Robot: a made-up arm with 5 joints. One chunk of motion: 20 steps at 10 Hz.
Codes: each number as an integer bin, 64 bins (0 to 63) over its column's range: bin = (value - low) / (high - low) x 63, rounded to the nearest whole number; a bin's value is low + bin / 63 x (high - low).
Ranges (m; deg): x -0.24..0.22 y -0.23..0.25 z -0.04..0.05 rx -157..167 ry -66..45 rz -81..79
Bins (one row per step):
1: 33 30 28 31 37 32
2: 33 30 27 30 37 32
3: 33 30 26 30 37 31
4: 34 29 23 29 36 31
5: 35 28 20 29 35 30
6: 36 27 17 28 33 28
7: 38 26 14 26 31 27
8: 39 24 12 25 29 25
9: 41 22 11 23 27 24
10: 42 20 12 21 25 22
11: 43 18 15 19 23 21
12: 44 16 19 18 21 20
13: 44 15 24 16 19 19
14: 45 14 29 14 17 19
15: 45 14 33 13 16 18
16: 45 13 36 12 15 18
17: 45 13 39 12 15 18
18: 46 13 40 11 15 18
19: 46 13 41 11 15 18
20: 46 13 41 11 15 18
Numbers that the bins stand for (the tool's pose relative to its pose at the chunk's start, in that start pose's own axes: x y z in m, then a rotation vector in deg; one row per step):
1: 0.0010 -0.0014 0.0000 2.43 -0.81 0.27
2: 0.0010 -0.0014 -0.0014 -2.71 -0.81 0.27
3: 0.0010 -0.0014 -0.0029 -2.71 -0.81 -2.27
4: 0.0083 -0.0090 -0.0071 -7.86 -2.57 -2.27
5: 0.0156 -0.0167 -0.0114 -7.86 -4.33 -4.81
6: 0.0229 -0.0243 -0.0157 -13.00 -7.86 -9.89
7: 0.0375 -0.0319 -0.0200 -23.29 -11.38 -12.43
8: 0.0448 -0.0471 -0.0229 -28.43 -14.90 -17.51
9: 0.0594 -0.0624 -0.0243 -38.71 -18.43 -20.05
10: 0.0667 -0.0776 -0.0229 -49.00 -21.95 -25.13
11: 0.0740 -0.0929 -0.0186 -59.29 -25.48 -27.67
12: 0.0813 -0.1081 -0.0129 -64.43 -29.00 -30.21
13: 0.0813 -0.1157 -0.0057 -74.71 -32.52 -32.75
14: 0.0886 -0.1233 0.0014 -85.00 -36.05 -32.75
15: 0.0886 -0.1233 0.0071 -90.14 -37.81 -35.29
16: 0.0886 -0.1310 0.0114 -95.29 -39.57 -35.29
17: 0.0886 -0.1310 0.0157 -95.29 -39.57 -35.29
18: 0.0959 -0.1310 0.0171 -100.43 -39.57 -35.29
19: 0.0959 -0.1310 0.0186 -100.43 -39.57 -35.29
20: 0.0959 -0.1310 0.0186 -100.43 -39.57 -35.29

